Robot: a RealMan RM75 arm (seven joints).
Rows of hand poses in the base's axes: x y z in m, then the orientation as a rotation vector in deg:
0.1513, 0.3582, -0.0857, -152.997, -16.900, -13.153
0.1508, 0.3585, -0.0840, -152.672, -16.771, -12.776
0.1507, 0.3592, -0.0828, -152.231, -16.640, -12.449
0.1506, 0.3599, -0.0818, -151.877, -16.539, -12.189
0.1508, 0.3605, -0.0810, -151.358, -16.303, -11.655
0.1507, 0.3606, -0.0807, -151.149, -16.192, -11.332
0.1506, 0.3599, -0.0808, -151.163, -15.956, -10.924
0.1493, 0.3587, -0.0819, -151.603, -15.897, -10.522
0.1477, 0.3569, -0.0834, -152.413, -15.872, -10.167
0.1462, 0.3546, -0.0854, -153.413, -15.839, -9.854
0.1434, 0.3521, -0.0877, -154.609, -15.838, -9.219
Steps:
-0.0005, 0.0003, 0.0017, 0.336, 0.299, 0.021
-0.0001, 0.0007, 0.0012, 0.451, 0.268, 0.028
-0.0001, 0.0007, 0.0010, 0.361, 0.213, 0.025
0.0002, 0.0006, 0.0008, 0.539, 0.438, 0.002
-0.0001, 0.0001, 0.0003, 0.217, 0.256, 0.009
-0.0001, -0.0007, -0.0001, 0.013, 0.332, -0.094
-0.0013, -0.0012, -0.0011, -0.433, 0.280, -0.028
-0.0016, -0.0018, -0.0015, -0.803, 0.225, -0.061
-0.0015, -0.0023, -0.0020, -0.989, 0.187, -0.098
-0.0028, -0.0025, -0.0023, -1.194, 0.397, -0.048

